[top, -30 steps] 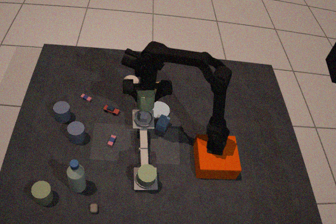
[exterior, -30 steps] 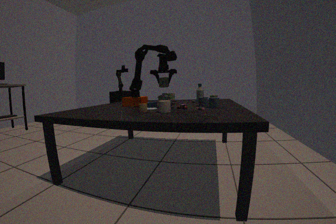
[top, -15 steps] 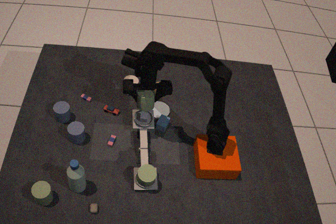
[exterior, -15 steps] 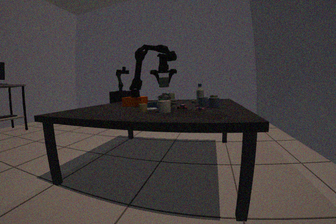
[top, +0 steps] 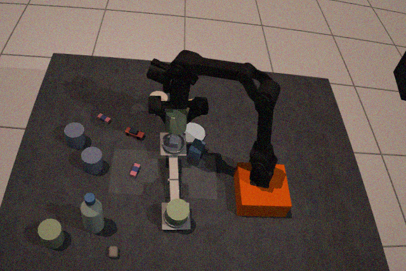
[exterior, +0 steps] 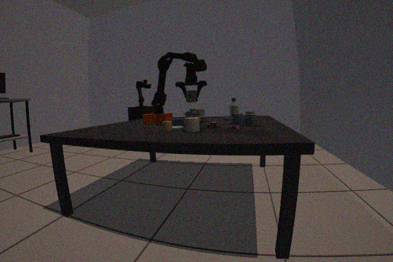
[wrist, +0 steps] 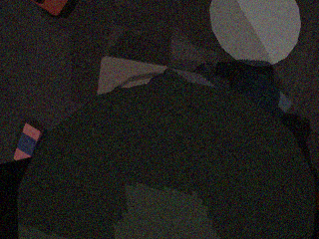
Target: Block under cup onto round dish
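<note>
The grey-blue block lies 10 mm to the left of my gripper tip and 90 mm below it. From my gripper tip the other things lie so: cream cylinder 100 mm ahead, 220 mm to the right, 140 mm below; balance 30 mm behind, 130 mm to the left, 150 mm below; pale round dish 50 mm behind, 120 mm to the right, 170 mm below.
</note>
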